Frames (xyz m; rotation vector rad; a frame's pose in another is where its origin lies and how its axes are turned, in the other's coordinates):
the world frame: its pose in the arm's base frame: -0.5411 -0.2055 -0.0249 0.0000 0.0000 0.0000
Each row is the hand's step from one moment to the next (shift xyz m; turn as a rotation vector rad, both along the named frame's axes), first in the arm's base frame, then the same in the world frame.
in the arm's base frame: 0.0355 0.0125 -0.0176 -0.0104 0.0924 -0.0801
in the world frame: 0.0355 0.0125 -0.0176 -0.0104 0.0924 -0.0801
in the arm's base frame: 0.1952 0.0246 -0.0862 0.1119 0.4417 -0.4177
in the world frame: 0.1952 0.0246 -0.0862 0.1119 0.4417 -0.4177
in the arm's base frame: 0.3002 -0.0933 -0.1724 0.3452 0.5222 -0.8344
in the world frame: 0.3002 -0.0933 -0.1724 0.3452 0.5222 -0.8344
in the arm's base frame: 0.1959 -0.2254 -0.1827 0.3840 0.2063 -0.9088
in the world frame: 0.1959 -0.2254 -0.1827 0.3840 0.2063 -0.9088
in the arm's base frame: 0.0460 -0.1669 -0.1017 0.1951 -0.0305 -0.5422
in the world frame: 0.0460 -0.1669 -0.1017 0.1951 -0.0305 -0.5422
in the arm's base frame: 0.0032 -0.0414 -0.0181 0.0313 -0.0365 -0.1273
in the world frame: 0.0032 -0.0414 -0.0181 0.0313 -0.0365 -0.1273
